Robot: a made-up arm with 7 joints. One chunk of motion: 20 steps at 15 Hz.
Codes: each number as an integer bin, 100 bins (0 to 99) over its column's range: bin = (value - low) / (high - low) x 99, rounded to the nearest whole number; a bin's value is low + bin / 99 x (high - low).
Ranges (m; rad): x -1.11..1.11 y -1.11..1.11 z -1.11..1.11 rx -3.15..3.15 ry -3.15..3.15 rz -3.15..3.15
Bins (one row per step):
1: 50 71 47 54 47 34
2: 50 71 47 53 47 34
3: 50 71 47 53 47 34
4: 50 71 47 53 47 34
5: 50 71 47 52 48 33
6: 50 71 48 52 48 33
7: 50 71 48 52 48 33
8: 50 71 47 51 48 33
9: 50 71 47 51 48 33
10: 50 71 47 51 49 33
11: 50 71 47 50 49 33
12: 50 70 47 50 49 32
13: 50 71 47 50 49 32
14: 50 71 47 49 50 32
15: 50 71 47 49 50 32
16: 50 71 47 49 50 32
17: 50 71 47 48 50 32
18: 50 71 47 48 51 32
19: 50 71 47 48 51 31
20: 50 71 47 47 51 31
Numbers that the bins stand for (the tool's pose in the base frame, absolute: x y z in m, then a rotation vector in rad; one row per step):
1: 0.0112 0.4821 -0.0561 0.2864 -0.1591 -0.9864
2: 0.0112 0.4821 -0.0561 0.2227 -0.1591 -0.9864
3: 0.0112 0.4821 -0.0561 0.2227 -0.1591 -0.9864
4: 0.0112 0.4821 -0.0561 0.2227 -0.1591 -0.9864
5: 0.0112 0.4821 -0.0561 0.1591 -0.0955 -1.0500
6: 0.0112 0.4821 -0.0336 0.1591 -0.0955 -1.0500
7: 0.0112 0.4821 -0.0336 0.1591 -0.0955 -1.0500
8: 0.0112 0.4821 -0.0561 0.0955 -0.0955 -1.0500
9: 0.0112 0.4821 -0.0561 0.0955 -0.0955 -1.0500
10: 0.0112 0.4821 -0.0561 0.0955 -0.0318 -1.0500
11: 0.0112 0.4821 -0.0561 0.0318 -0.0318 -1.0500
12: 0.0112 0.4597 -0.0561 0.0318 -0.0318 -1.1136
13: 0.0112 0.4821 -0.0561 0.0318 -0.0318 -1.1136
14: 0.0112 0.4821 -0.0561 -0.0318 0.0318 -1.1136
15: 0.0112 0.4821 -0.0561 -0.0318 0.0318 -1.1136
16: 0.0112 0.4821 -0.0561 -0.0318 0.0318 -1.1136
17: 0.0112 0.4821 -0.0561 -0.0955 0.0318 -1.1136
18: 0.0112 0.4821 -0.0561 -0.0955 0.0955 -1.1136
19: 0.0112 0.4821 -0.0561 -0.0955 0.0955 -1.1773
20: 0.0112 0.4821 -0.0561 -0.1591 0.0955 -1.1773

